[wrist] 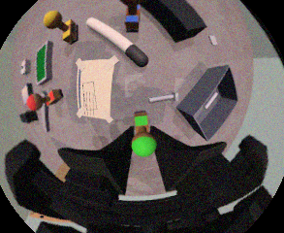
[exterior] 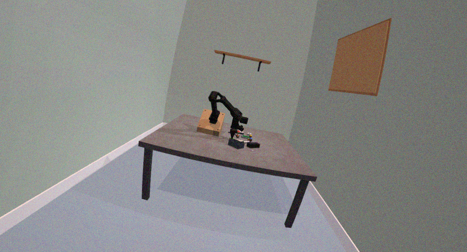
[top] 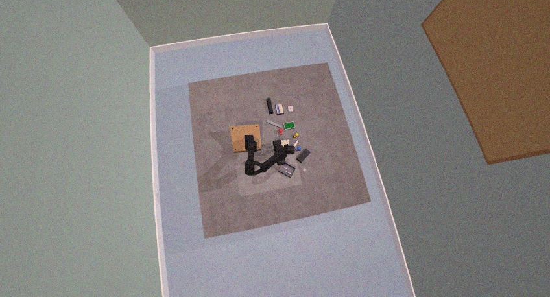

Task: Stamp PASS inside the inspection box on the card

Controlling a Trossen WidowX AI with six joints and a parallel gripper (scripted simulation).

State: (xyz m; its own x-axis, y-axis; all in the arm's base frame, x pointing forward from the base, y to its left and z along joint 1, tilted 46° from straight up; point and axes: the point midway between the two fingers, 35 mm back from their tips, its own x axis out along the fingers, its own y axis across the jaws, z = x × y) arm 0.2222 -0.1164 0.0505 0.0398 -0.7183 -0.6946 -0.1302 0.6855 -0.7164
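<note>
Now: the green ink pad 25 cm to the left of my gripper tip, 11 cm ahead of it and 3 cm below it. The rest, counted from my gripper tip: red-knobbed stamp 19 cm to the left, 3 cm ahead, 1 cm below; dark tray 12 cm to the right, 6 cm ahead, 2 cm below; cream card 9 cm to the left, 4 cm ahead, 3 cm below.
</note>
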